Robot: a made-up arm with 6 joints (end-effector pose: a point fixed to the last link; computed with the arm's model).
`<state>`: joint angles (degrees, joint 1 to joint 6).
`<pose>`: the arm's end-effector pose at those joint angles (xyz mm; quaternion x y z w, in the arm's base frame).
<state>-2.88 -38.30 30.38 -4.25 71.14 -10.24</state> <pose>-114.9 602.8 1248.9 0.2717 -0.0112 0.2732 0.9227</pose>
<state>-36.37 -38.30 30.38 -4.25 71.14 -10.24</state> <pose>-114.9 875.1 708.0 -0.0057 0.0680 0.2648 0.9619</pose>
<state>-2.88 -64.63 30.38 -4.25 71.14 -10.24</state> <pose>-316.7 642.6 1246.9 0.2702 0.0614 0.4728 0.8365</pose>
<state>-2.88 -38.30 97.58 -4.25 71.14 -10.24</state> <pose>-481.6 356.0 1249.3 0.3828 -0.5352 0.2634 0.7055</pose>
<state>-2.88 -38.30 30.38 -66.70 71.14 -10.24</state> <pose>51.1 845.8 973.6 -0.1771 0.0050 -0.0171 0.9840</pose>
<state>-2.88 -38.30 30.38 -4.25 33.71 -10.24</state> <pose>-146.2 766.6 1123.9 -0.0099 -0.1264 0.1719 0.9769</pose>
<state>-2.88 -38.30 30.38 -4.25 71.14 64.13</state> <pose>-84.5 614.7 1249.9 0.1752 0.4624 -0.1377 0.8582</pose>
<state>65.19 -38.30 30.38 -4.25 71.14 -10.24</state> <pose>-114.9 -545.7 1503.6 0.7416 -0.1622 0.2201 0.6126</pose>
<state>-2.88 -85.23 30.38 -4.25 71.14 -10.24</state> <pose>-474.5 608.2 1248.6 0.2592 0.1162 0.6121 0.7380</pose>
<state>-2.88 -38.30 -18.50 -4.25 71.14 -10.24</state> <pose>4.3 738.5 972.2 0.1304 0.3829 0.2219 0.8872</pose>
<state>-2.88 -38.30 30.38 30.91 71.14 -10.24</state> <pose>-113.4 368.9 1269.8 0.4976 -0.0192 0.4065 0.7660</pose>
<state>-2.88 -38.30 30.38 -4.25 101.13 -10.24</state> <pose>-34.3 456.9 1270.7 0.4779 0.0825 0.3339 0.8083</pose>
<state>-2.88 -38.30 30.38 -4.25 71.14 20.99</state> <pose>-103.2 609.6 1254.2 0.2433 0.1991 0.1048 0.9435</pose>
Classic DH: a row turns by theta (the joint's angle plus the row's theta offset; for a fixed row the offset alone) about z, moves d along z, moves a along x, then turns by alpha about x. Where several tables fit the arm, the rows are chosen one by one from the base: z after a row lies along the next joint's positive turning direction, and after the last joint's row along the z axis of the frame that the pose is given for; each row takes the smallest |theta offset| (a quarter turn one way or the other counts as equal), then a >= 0, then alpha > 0; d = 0 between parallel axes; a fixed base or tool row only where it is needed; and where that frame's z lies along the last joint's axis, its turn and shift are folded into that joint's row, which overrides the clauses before.
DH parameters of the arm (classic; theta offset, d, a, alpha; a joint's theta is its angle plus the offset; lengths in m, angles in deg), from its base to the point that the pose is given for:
base (fixed): -90 0.526 0.16 -90
joint 1: 0 -0.301 -0.314 -90
joint 2: -85.94 -0.365 0.1737 -78.17
joint 3: -78.45 -0.1312 0.1426 -71.08
joint 4: -29.3 0.0968 -0.0492 -25.94
joint 5: -74.21 0.238 -0.298 -90
joint 6: -56.7 0.0181 -0.0148 144.03
tool (fixed): 8.63 0.0384 0 0

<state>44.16 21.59 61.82 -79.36 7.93 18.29</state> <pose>437.5 -390.5 894.6 -0.2970 0.3804 -0.7447 0.4610</pose>
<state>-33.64 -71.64 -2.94 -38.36 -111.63 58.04</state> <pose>-17.5 456.8 169.6 -0.4454 -0.8879 0.0565 0.0998</pose>
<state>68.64 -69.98 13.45 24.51 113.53 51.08</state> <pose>-10.9 -508.8 1398.7 0.4209 0.3874 0.7831 0.2440</pose>
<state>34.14 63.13 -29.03 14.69 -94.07 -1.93</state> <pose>44.5 -6.9 499.5 -0.5379 0.5196 -0.1590 0.6446</pose>
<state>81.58 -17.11 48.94 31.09 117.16 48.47</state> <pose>-20.0 -845.9 827.4 0.8340 -0.0208 0.5313 0.1474</pose>
